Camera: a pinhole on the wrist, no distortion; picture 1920 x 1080 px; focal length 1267.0 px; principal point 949.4 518.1 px. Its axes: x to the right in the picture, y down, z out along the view. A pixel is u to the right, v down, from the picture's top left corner.
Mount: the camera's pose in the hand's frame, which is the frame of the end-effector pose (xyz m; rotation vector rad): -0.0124 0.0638 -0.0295 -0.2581 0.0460 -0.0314
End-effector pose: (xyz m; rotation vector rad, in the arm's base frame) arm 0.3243 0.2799 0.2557 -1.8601 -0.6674 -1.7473
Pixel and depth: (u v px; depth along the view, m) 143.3 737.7 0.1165
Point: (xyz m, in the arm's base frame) 0.4565 0.2443 0.1684
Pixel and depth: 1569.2 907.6 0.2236
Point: 0.5743 0.2508 0.3517
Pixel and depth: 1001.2 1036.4 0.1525
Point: 0.5075 0.2235 0.2490
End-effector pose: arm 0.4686 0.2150 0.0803 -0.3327 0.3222 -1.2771
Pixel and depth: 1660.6 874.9 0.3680
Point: 0.8625 0.0901 0.2299
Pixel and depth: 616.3 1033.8 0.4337
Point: 0.8917 0.4230 0.2573
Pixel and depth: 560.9 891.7 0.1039
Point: 0.5910 0.2869 0.0904
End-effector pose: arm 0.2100 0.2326 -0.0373 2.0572 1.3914 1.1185
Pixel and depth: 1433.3 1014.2 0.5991
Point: 0.8873 0.3258 0.0839
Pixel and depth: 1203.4 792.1 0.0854
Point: 0.3085 0.2030 0.0109
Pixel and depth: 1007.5 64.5 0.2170
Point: 0.3958 0.2392 -0.1220
